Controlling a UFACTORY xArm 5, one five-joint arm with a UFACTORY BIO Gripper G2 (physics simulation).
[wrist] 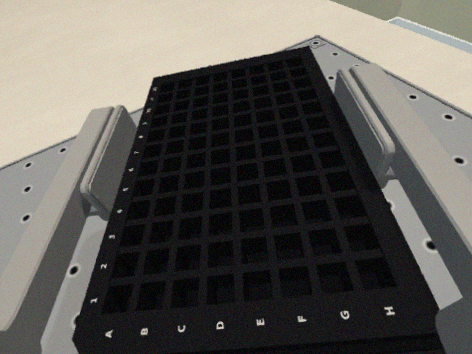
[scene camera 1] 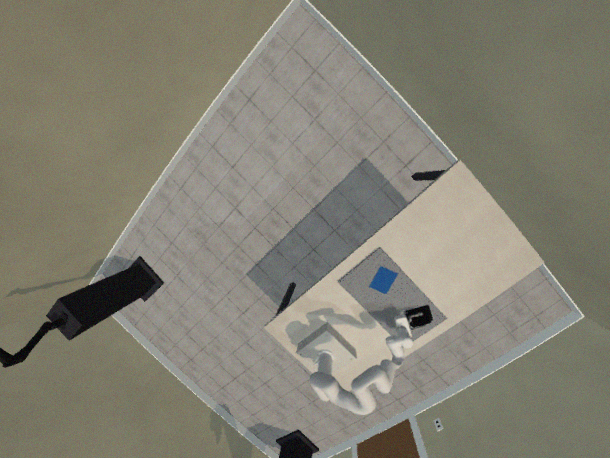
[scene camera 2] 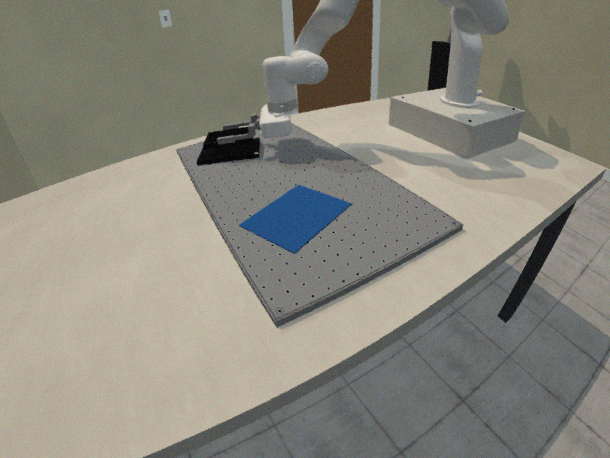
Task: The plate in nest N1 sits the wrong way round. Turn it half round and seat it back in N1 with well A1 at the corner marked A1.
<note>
I see my gripper and a black plate.
My gripper shows as well in the wrist view.
</note>
